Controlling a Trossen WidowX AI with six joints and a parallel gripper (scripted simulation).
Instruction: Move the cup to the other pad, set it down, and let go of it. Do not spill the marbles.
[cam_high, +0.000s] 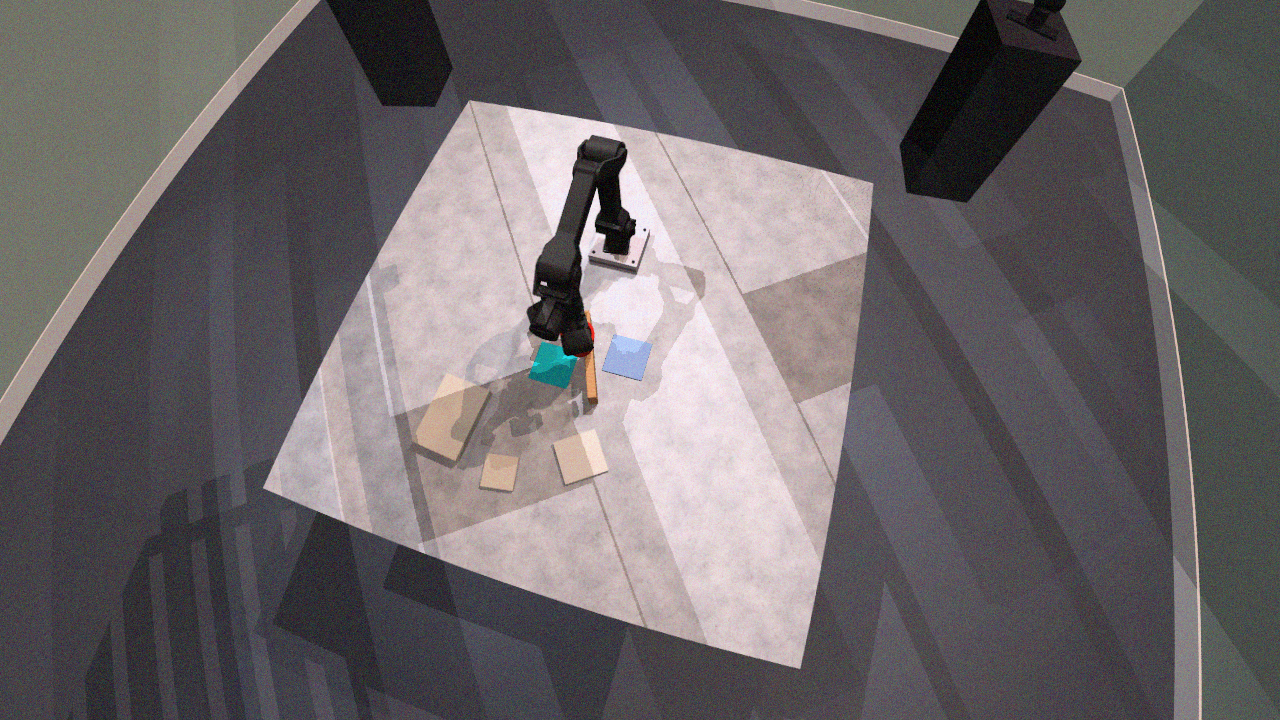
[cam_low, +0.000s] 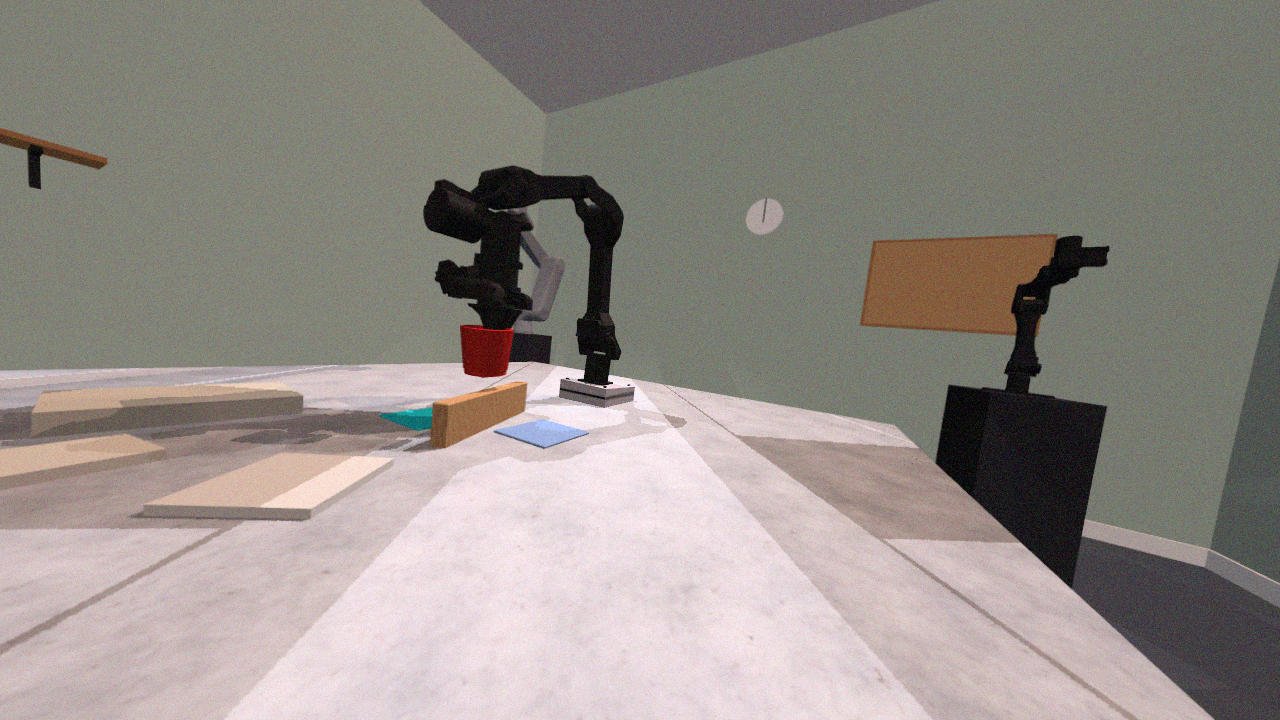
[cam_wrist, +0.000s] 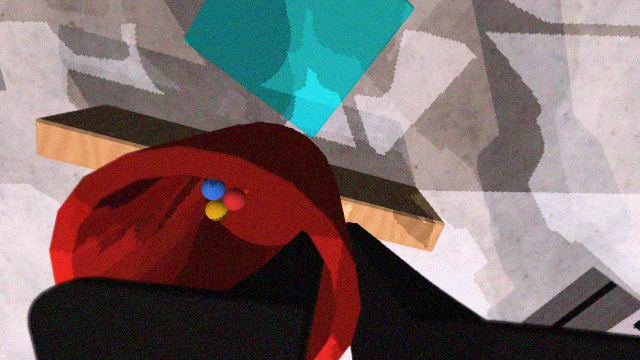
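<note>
Right now my gripper tip is 50 mm short of the green marble, 20 mm above it and 10 mm to the right of it. From my gripper tip the other things lie so: yellow marble: 40 mm ahead, 30 mm to the left, 20 mm below; red cup: 30 mm ahead, 10 mm to the left; blue marble: 50 mm ahead, 20 mm to the left, 20 mm below.
</note>
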